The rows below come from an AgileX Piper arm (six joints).
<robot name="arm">
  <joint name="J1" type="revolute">
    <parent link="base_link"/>
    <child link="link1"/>
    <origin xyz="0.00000 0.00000 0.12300" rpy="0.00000 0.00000 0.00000"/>
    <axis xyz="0 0 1"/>
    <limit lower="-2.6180" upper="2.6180"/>
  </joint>
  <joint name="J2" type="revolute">
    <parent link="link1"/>
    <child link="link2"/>
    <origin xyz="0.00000 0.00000 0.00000" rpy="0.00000 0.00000 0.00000"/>
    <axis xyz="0 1 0"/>
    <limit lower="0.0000" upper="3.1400"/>
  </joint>
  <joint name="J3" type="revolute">
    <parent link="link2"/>
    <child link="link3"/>
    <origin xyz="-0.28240 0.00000 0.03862" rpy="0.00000 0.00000 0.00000"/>
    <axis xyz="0 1 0"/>
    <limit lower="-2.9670" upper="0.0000"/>
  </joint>
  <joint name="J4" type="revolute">
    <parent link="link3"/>
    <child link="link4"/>
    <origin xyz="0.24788 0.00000 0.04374" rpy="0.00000 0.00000 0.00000"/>
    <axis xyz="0.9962 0 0.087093"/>
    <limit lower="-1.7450" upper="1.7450"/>
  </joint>
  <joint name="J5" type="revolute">
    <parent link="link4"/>
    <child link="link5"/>
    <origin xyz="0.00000 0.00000 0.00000" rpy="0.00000 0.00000 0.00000"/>
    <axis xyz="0 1 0"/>
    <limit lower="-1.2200" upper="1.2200"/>
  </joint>
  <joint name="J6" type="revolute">
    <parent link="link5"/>
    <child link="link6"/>
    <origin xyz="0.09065 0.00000 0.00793" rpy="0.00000 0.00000 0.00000"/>
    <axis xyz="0.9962 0 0.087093"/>
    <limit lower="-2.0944" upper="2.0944"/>
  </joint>
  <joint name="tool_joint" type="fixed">
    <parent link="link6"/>
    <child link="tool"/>
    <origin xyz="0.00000 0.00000 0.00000" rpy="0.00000 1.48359 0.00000"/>
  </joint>
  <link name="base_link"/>
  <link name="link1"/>
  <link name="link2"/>
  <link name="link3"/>
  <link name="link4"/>
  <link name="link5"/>
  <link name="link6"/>
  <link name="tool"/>
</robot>
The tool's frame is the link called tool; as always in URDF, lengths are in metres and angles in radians.
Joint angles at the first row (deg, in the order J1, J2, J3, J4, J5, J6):
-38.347, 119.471, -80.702, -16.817, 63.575, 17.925
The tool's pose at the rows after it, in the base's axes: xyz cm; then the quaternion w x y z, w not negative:
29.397, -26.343, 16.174, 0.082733, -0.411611, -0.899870, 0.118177
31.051, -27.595, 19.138, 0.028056, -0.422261, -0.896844, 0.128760
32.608, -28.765, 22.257, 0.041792, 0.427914, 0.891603, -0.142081
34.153, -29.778, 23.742, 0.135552, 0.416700, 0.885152, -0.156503
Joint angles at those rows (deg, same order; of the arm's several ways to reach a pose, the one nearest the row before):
-38.347, 119.516, -85.908, -16.633, 68.396, 17.925
-38.347, 119.517, -93.244, -16.219, 69.277, 17.924
-38.347, 119.517, -100.333, -16.010, 68.132, 17.925
-38.347, 119.516, -102.869, -16.010, 59.617, 17.925

